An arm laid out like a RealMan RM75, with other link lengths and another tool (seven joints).
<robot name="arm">
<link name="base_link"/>
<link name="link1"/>
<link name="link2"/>
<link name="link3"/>
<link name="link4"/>
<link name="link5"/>
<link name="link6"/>
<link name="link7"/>
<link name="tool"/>
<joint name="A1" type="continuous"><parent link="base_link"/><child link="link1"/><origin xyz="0 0 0.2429"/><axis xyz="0 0 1"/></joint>
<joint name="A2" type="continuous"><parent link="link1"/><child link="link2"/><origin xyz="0 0 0" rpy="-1.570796 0 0"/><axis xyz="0 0 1"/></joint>
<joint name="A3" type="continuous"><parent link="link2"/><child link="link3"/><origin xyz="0 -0.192 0" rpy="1.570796 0 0"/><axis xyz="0 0 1"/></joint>
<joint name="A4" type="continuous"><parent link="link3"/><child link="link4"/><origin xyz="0 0 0" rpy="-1.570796 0 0"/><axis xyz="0 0 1"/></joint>
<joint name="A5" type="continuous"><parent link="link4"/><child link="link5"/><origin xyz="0 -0.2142 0" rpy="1.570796 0 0"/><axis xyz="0 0 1"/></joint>
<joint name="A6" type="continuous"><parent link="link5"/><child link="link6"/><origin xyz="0 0 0" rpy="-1.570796 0 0"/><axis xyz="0 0 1"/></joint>
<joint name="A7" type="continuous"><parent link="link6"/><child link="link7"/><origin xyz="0 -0.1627 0" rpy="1.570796 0 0"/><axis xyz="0 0 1"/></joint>
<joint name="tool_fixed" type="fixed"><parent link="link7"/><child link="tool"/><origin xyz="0.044 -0.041 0.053" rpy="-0.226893 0 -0.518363"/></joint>
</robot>
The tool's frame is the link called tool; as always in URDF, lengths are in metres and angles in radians. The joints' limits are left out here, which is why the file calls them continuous.
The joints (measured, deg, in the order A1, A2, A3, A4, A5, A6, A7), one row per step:
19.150, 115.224, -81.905, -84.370, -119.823, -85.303, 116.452
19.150, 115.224, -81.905, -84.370, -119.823, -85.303, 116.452
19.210, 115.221, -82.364, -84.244, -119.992, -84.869, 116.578
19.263, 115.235, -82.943, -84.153, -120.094, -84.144, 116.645
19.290, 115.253, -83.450, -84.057, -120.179, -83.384, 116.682
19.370, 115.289, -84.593, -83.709, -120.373, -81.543, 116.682
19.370, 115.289, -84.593, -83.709, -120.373, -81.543, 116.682
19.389, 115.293, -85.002, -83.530, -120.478, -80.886, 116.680
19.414, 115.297, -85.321, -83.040, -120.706, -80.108, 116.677
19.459, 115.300, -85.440, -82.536, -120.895, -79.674, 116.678
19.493, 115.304, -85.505, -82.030, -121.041, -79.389, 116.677
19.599, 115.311, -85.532, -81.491, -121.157, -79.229, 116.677
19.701, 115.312, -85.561, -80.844, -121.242, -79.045, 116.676
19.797, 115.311, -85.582, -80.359, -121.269, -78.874, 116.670
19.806, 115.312, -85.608, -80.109, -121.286, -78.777, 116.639
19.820, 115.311, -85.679, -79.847, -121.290, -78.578, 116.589
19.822, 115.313, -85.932, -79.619, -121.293, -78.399, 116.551
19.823, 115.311, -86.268, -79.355, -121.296, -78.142, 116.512
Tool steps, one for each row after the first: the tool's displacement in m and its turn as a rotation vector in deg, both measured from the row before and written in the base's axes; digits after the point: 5 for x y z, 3 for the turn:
0.00000, 0.00000, 0.00000, 0.000, 0.000, 0.000
0.00008, 0.00030, -0.00149, 0.015, -0.206, 0.035
-0.00072, 0.00104, -0.00178, 0.193, -0.117, 0.197
-0.00060, 0.00126, -0.00151, 0.281, -0.072, 0.172
-0.00101, 0.00315, -0.00350, 0.701, -0.162, 0.390
0.00000, 0.00000, 0.00000, 0.000, 0.000, 0.000
0.00011, 0.00101, -0.00127, 0.235, -0.105, 0.085
0.00195, 0.00122, -0.00126, 0.321, -0.197, -0.217
0.00227, 0.00054, -0.00086, 0.142, -0.170, -0.324
0.00237, 0.00008, -0.00085, 0.032, -0.142, -0.369
0.00212, -0.00013, -0.00094, -0.079, -0.125, -0.354
0.00255, -0.00031, -0.00116, -0.107, -0.106, -0.450
0.00165, -0.00007, -0.00087, -0.053, -0.042, -0.310
0.00106, -0.00017, -0.00050, -0.033, -0.033, -0.165
0.00093, 0.00007, -0.00060, 0.021, -0.025, -0.123
0.00067, -0.00049, -0.00129, -0.139, -0.076, -0.041
0.00074, -0.00052, -0.00159, -0.147, -0.098, -0.030

